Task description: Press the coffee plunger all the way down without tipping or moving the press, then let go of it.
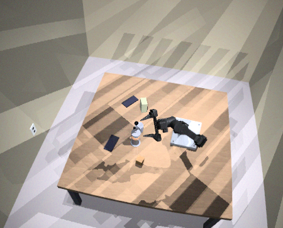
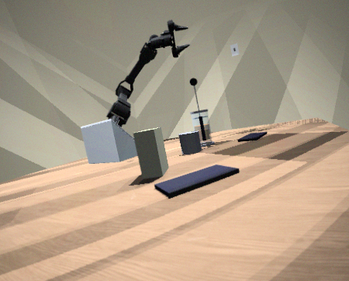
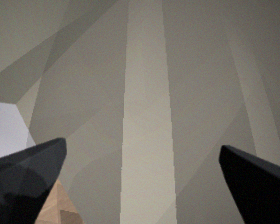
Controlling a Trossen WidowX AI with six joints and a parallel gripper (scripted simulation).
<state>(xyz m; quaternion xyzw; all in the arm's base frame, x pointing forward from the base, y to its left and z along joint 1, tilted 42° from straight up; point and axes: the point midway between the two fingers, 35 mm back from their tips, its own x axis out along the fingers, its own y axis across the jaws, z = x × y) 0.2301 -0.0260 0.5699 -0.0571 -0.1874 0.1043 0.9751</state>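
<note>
The coffee press is 420 mm below my gripper tip, 270 mm to the right of it and 60 mm ahead of it. The rest, counted from my gripper tip: small block (520 mm below, 80 mm to the right).
</note>
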